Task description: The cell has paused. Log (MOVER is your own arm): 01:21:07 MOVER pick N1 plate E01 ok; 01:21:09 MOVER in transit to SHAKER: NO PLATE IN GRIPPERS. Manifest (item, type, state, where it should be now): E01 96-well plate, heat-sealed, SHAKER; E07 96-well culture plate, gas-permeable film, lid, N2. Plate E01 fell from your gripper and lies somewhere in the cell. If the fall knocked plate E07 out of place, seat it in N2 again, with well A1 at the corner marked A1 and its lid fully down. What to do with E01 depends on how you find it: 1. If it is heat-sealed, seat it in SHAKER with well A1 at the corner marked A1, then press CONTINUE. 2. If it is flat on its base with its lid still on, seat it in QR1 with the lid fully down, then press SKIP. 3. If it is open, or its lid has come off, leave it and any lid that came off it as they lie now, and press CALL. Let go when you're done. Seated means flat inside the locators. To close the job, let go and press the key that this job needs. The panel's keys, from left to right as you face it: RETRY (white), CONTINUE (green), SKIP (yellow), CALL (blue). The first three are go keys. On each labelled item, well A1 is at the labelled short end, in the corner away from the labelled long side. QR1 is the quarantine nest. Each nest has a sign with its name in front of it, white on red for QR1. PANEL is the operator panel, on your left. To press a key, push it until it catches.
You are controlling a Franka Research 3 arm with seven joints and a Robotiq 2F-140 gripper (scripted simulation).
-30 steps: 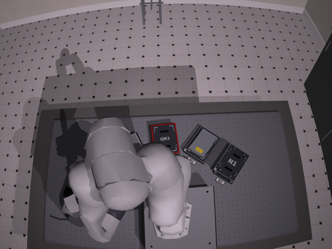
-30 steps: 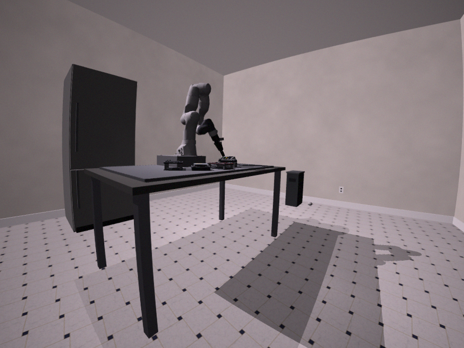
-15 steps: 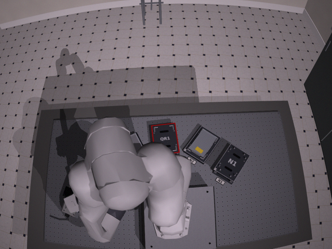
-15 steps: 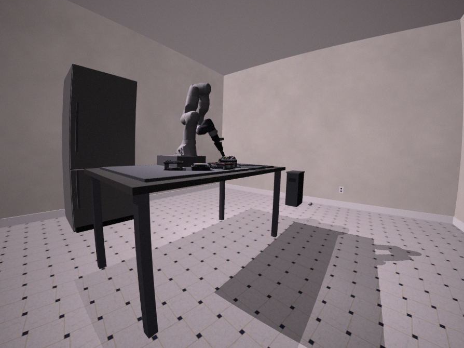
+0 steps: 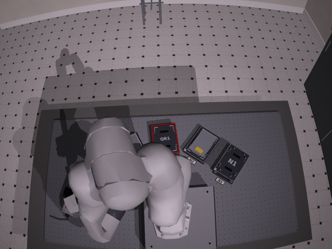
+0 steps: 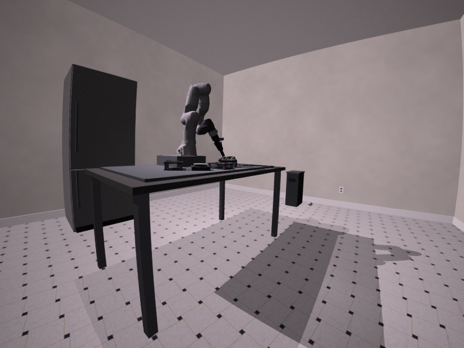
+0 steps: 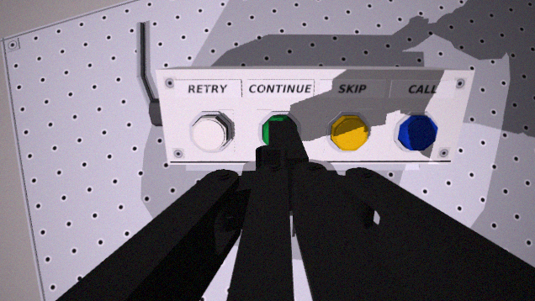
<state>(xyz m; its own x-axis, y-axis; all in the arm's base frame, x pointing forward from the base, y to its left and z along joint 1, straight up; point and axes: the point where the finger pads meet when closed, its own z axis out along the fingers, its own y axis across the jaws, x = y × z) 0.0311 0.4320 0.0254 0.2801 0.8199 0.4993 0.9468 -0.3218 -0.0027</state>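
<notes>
Right now the green continue key is 10 mm ahead of my hand, 20 mm to the left of it and 40 mm below it. Also, from my hand: blue key (100 mm ahead, 10 mm to the right, 40 mm below); plate E01 (290 mm ahead, 270 mm to the right, 50 mm below); yellow key (60 mm ahead, 10 mm to the left, 40 mm below).
</notes>
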